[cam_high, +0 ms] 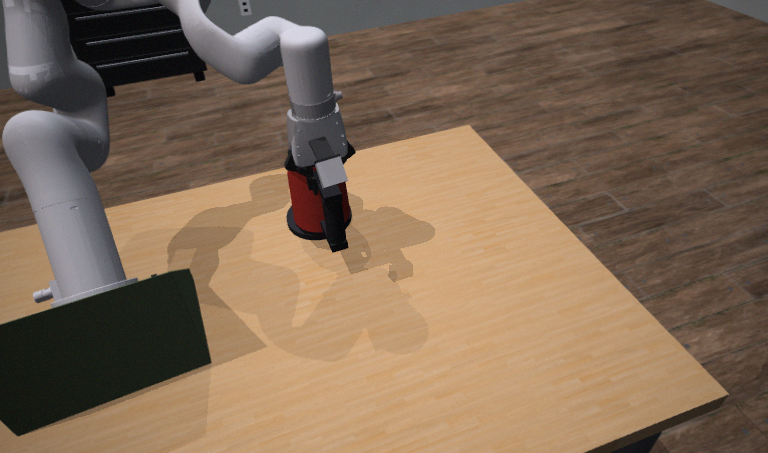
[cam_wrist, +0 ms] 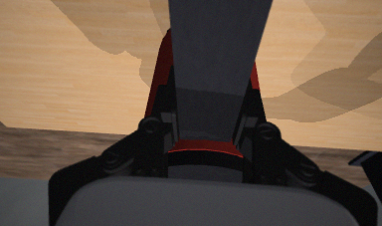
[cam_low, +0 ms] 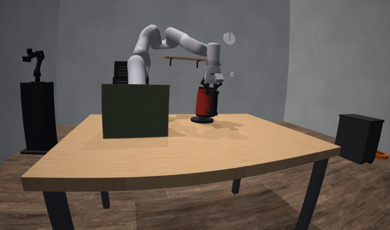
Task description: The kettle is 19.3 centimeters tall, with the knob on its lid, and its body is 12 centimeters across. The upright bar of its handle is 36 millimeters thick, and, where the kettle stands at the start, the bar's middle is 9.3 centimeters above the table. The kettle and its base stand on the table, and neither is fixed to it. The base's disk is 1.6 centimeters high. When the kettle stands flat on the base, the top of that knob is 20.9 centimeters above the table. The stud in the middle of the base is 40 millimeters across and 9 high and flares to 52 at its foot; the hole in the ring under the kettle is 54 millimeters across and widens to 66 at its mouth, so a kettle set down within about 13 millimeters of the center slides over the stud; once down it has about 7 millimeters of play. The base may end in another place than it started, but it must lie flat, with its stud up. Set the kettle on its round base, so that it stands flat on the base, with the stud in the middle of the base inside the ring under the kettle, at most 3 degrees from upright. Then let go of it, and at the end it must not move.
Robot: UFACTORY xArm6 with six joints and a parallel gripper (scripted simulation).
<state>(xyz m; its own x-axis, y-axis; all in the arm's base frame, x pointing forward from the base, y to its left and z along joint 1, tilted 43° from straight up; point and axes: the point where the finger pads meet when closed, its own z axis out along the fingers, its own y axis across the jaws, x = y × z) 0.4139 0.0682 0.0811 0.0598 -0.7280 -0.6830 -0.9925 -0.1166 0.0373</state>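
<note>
The red kettle is 50 mm below my hand and 30 mm to the left of it. The rest, counted from my hand: round black base: 190 mm below, 120 mm to the left.
</note>
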